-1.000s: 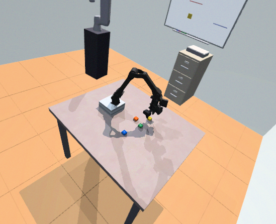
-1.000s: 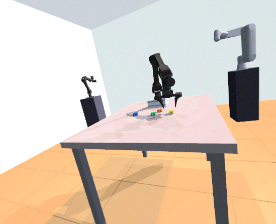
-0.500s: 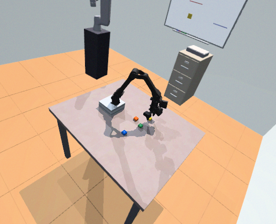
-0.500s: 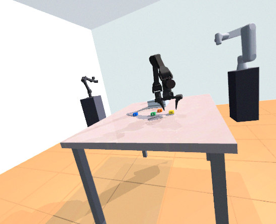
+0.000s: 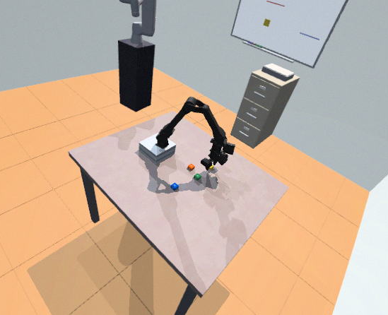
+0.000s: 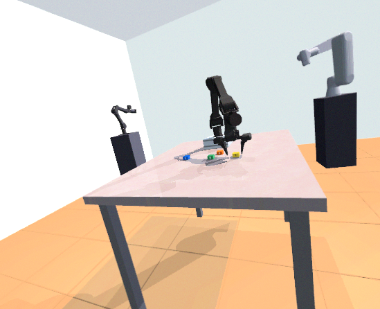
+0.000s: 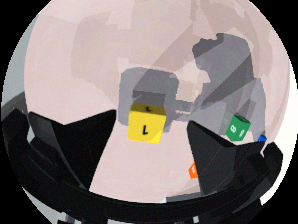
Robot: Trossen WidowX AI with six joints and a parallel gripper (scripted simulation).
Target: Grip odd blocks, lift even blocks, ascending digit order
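My gripper tip is now 10 cm past the orange block and 8 cm to the left of it. From my gripper tip the other things lie so: yellow block (1 cm behind, 1 cm to the left); blue block (8 cm behind, 28 cm to the right); green block (2 cm behind, 13 cm to the right).
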